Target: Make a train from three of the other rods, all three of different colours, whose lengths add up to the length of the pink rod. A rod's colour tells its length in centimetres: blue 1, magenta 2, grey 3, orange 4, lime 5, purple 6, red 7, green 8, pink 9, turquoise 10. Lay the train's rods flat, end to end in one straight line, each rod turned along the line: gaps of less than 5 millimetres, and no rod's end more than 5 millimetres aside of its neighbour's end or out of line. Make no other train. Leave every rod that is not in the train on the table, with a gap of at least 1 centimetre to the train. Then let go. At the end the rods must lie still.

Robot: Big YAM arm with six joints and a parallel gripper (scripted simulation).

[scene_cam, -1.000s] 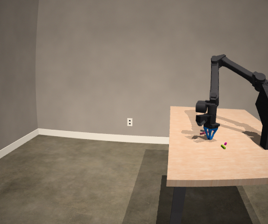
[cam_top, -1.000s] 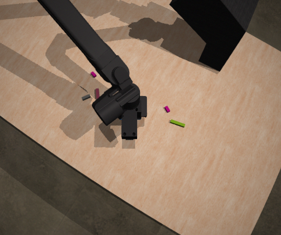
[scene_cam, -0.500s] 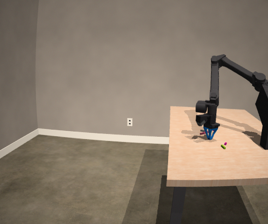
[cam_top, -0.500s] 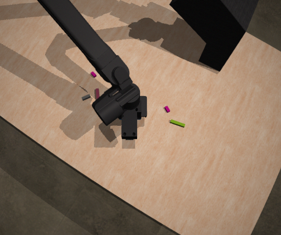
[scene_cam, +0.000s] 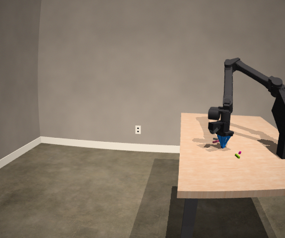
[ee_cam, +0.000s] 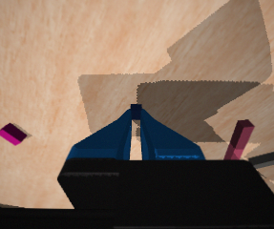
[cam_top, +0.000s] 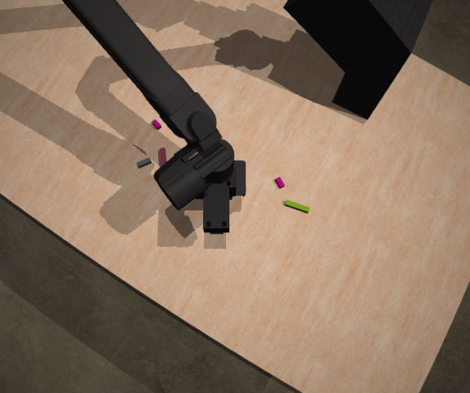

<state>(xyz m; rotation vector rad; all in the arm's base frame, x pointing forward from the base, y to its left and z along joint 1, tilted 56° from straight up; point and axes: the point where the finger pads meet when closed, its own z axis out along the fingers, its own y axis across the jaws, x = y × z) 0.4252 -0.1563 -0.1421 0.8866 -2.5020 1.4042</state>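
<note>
Now: the blue rod 10 mm below my hand. Also, from my hand: grey rod (30 mm ahead, 160 mm to the right, 10 mm below); pink rod (20 mm ahead, 120 mm to the right, 10 mm below); lime rod (70 mm behind, 150 mm to the left, 10 mm below).
</note>
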